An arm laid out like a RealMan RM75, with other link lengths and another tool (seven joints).
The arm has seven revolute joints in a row. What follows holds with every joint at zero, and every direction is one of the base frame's.
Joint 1 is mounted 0.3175 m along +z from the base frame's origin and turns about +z.
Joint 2 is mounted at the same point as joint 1 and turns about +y.
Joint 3 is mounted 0.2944 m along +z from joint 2 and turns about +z.
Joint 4 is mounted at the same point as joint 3 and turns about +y.
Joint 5 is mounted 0.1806 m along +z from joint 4 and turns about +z.
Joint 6 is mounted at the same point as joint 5 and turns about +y.
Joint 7 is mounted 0.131 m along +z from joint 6 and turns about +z.
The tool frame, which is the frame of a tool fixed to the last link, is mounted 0.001 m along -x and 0.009 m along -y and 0.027 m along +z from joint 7; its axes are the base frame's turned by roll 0.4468, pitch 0 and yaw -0.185 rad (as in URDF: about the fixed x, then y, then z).
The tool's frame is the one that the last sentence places.
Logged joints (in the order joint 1, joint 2, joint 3, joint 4, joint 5, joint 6, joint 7), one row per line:
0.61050 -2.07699 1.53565 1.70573 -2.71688 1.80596 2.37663
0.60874 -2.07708 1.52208 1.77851 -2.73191 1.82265 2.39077
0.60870 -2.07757 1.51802 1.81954 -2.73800 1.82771 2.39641
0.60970 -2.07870 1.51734 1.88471 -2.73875 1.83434 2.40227
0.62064 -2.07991 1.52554 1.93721 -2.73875 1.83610 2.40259
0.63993 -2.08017 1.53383 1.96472 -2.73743 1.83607 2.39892
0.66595 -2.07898 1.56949 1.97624 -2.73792 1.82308 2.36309
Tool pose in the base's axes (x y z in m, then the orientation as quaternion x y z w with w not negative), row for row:
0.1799 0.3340 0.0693 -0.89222 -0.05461 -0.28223 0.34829
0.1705 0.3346 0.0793 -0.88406 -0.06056 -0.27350 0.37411
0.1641 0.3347 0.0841 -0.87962 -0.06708 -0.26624 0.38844
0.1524 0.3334 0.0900 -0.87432 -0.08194 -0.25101 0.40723
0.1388 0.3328 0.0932 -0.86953 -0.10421 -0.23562 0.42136
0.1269 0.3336 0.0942 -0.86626 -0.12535 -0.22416 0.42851
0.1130 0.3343 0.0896 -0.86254 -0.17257 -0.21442 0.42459
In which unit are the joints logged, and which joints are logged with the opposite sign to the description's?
The joints are logged in radians. Opposite sign: joint 2, joint 3, joint 4, joint 6.
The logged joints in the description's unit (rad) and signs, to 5 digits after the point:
0.61050 2.07699 -1.53565 -1.70573 -2.71688 -1.80596 2.37663
0.60874 2.07708 -1.52208 -1.77851 -2.73191 -1.82265 2.39077
0.60870 2.07757 -1.51802 -1.81954 -2.73800 -1.82771 2.39641
0.60970 2.07870 -1.51734 -1.88471 -2.73875 -1.83434 2.40227
0.62064 2.07991 -1.52554 -1.93721 -2.73875 -1.83610 2.40259
0.63993 2.08017 -1.53383 -1.96472 -2.73743 -1.83607 2.39892
0.66595 2.07898 -1.56949 -1.97624 -2.73792 -1.82308 2.36309

